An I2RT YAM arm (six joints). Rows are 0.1 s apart.
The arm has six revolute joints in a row. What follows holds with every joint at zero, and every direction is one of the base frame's.
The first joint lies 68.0 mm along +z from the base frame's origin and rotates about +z.
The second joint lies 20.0 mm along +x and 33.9 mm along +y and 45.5 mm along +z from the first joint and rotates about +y.
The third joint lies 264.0 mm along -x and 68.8 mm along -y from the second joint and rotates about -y.
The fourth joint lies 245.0 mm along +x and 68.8 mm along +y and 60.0 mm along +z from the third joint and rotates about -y.
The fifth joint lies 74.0 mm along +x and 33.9 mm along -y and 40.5 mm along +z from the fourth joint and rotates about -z.
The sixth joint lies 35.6 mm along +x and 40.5 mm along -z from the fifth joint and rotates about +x.
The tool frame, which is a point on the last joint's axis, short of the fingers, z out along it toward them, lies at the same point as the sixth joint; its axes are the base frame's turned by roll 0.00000, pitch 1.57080 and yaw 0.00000 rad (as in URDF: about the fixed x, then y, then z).
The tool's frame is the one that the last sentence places.
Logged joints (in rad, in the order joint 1, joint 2, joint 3, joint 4, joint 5, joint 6), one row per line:
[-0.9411, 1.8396, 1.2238, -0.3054, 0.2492, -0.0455]
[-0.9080, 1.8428, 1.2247, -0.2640, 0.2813, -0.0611]
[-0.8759, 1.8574, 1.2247, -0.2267, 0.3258, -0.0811]
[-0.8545, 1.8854, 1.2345, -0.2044, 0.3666, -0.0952]
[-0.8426, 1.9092, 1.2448, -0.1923, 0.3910, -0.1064]
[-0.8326, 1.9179, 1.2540, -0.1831, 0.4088, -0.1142]
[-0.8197, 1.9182, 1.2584, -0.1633, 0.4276, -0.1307]
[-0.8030, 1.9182, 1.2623, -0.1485, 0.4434, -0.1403]
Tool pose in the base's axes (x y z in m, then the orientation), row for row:
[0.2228, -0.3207, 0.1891, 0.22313, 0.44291, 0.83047, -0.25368]
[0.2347, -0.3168, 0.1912, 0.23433, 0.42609, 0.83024, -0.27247]
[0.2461, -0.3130, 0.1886, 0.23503, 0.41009, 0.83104, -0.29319]
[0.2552, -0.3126, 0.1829, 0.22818, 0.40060, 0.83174, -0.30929]
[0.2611, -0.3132, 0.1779, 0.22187, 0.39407, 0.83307, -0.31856]
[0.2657, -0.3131, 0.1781, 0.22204, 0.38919, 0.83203, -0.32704]
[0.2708, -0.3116, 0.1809, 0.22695, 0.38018, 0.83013, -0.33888]
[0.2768, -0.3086, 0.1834, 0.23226, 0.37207, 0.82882, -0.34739]
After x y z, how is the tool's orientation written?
As a quaternion, w x y z.
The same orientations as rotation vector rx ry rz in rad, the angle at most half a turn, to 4 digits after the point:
[1.2229, 2.2931, -0.7005]
[1.1696, 2.2790, -0.7479]
[1.1253, 2.2803, -0.8045]
[1.1032, 2.2905, -0.8517]
[1.0888, 2.3018, -0.8802]
[1.0752, 2.2987, -0.9035]
[1.0476, 2.2875, -0.9338]
[1.0224, 2.2775, -0.9546]

